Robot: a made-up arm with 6 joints.
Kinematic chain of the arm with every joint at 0, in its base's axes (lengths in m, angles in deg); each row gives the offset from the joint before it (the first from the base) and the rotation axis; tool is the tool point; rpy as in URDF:
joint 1: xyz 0 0 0.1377 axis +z
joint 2: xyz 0 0 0 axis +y
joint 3: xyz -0.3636 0 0.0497 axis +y
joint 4: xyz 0.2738 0 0.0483 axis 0.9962 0 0.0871
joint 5: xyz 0 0 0 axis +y
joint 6: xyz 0.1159 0 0.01 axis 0.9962 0 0.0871
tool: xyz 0 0 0 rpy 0 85 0
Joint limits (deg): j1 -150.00..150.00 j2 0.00..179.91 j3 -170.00..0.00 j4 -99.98..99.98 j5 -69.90..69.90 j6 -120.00..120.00
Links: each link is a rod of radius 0.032 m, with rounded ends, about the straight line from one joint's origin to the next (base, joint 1, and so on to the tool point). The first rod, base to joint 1, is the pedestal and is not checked.
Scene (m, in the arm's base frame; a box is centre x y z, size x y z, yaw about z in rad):
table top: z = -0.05
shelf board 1: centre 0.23 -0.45 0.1 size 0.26 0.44 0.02 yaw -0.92
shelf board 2: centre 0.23 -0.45 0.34 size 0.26 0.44 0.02 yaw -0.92
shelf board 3: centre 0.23 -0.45 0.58 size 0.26 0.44 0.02 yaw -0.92
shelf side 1: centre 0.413 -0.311 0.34 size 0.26 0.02 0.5 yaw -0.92
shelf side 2: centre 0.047 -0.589 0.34 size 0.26 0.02 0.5 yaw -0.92
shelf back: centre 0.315 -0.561 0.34 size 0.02 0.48 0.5 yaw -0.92
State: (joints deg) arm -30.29 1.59 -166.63 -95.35 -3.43 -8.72
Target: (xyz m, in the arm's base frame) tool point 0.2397 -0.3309 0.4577
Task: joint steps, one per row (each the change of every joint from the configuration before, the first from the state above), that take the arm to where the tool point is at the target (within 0.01 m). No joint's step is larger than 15 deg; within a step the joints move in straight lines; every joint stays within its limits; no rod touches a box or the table.
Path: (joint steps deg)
1: -3.03 7.63 14.53 0.06 0.50 0.00
2: -3.02 7.64 14.54 0.06 0.50 0.00
3: -3.03 7.63 14.53 0.07 0.50 0.00
4: -3.03 7.64 14.53 0.06 0.51 0.00
5: -3.02 7.63 14.54 0.06 0.50 0.00
6: -3.03 7.64 14.53 0.06 0.50 0.00
7: -3.03 7.63 14.53 0.06 0.50 0.00
8: -3.02 7.64 14.53 0.07 0.50 0.00
9: 0.33 11.12 -9.60 -0.04 0.09 0.00
10: 0.33 11.13 -9.61 -0.04 0.10 0.00

